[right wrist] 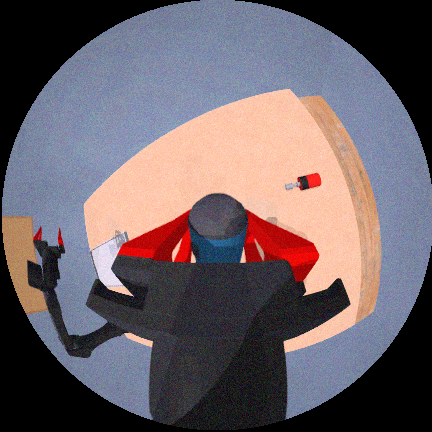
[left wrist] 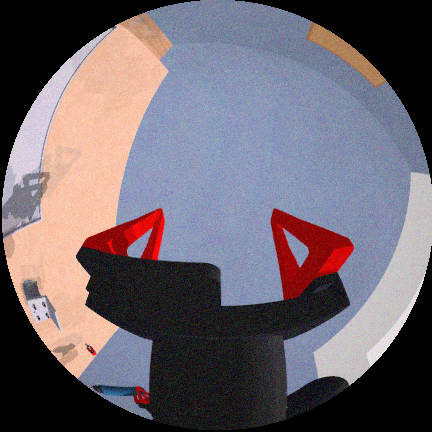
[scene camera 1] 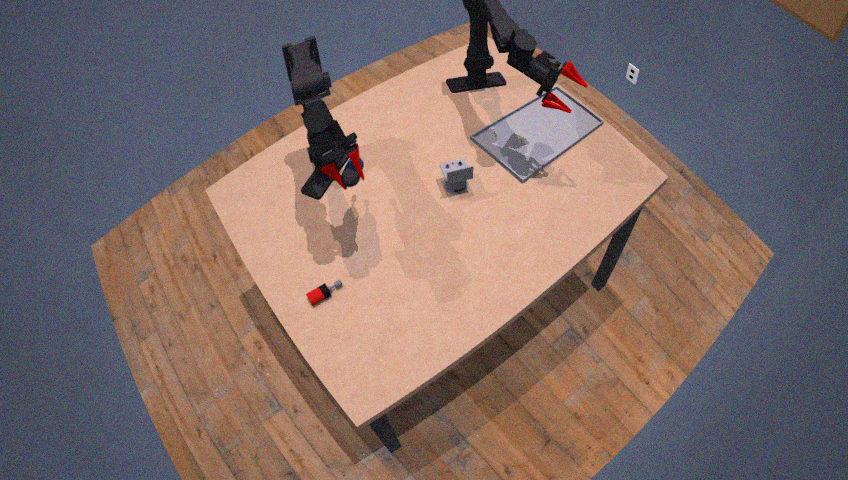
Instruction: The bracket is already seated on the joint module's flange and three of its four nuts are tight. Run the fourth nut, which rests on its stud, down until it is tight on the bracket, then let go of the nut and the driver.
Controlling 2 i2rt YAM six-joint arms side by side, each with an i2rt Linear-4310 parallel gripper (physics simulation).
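Note:
The grey bracket sits on the dark joint module at mid-table. Dark spots show on its face; which nut is loose cannot be told. My right gripper is shut on a blue driver with a dark round end, held above the table, left of the bracket in scene camera 1. My left gripper is open and empty, raised above the far right part of the table, away from the bracket.
A red and black tool with a grey tip lies near the table's left edge in scene camera 1. A flat grey framed tray lies right of the bracket, partly under the left gripper.

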